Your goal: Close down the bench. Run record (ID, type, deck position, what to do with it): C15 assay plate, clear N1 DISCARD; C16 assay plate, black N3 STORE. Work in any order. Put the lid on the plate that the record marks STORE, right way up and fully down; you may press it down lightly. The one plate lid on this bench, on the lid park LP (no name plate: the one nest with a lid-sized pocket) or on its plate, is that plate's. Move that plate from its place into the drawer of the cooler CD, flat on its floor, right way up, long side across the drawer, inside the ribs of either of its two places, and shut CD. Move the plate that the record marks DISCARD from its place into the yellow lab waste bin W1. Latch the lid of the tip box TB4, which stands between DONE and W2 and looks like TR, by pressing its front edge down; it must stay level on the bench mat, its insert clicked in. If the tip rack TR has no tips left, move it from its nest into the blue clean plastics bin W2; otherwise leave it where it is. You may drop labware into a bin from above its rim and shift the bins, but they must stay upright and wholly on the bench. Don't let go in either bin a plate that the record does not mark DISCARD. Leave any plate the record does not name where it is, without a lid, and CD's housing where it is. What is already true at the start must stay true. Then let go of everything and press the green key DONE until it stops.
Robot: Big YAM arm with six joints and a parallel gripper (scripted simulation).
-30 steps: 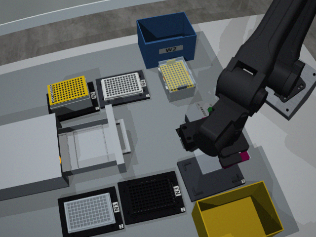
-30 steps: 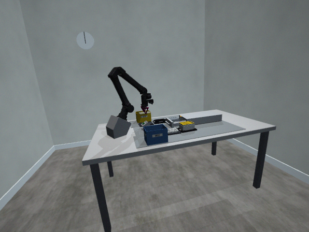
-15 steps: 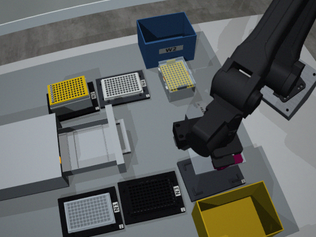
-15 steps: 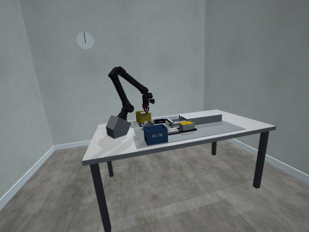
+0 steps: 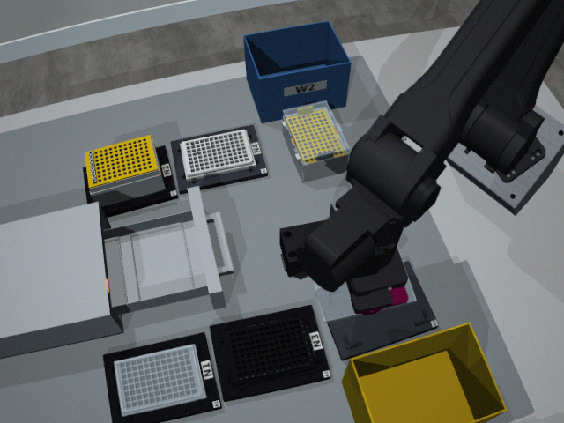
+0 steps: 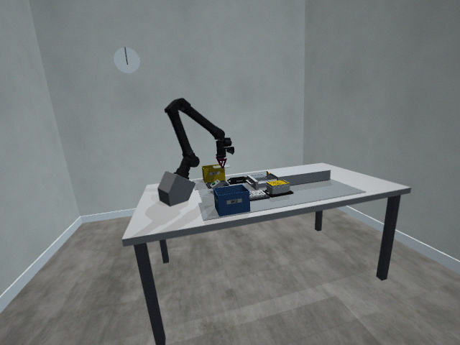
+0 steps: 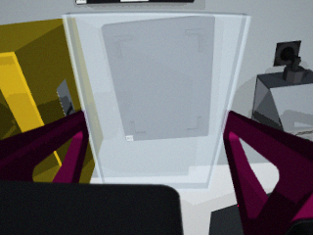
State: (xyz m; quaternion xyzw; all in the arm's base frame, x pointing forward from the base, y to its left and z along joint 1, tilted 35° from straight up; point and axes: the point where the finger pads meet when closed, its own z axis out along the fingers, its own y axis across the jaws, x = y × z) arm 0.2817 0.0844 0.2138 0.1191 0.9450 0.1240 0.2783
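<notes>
Now: the black plate 130 mm ahead of my hand and 130 mm below it. From my hand the other things lie so: plate lid: right at my hand; then lid park: 50 mm behind, 140 mm below; then yellow bin W1: 30 mm behind, 160 mm to the left, 110 mm below.
</notes>
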